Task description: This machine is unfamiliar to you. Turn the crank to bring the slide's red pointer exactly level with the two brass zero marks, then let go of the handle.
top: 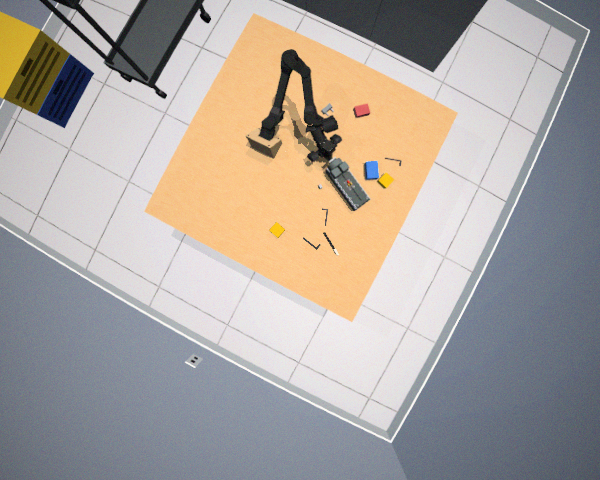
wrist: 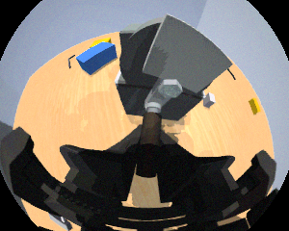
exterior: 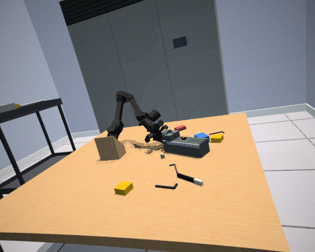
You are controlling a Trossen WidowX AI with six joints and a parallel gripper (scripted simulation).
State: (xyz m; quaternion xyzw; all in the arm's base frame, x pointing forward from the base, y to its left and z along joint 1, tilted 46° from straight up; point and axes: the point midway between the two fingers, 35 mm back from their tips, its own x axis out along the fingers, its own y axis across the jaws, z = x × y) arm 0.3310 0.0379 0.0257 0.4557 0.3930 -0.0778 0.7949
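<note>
Right now my gripper tip is 20 mm past the dark crank handle, 10 mm to the right of it and 30 mm below it. Also, from my gripper tip: small grey cube (140 mm to the right, 20 mm below); blue block (220 mm ahead, 40 mm to the left, 10 mm below); red pointer (120 mm ahead, 80 mm to the right, 50 mm above).
</note>
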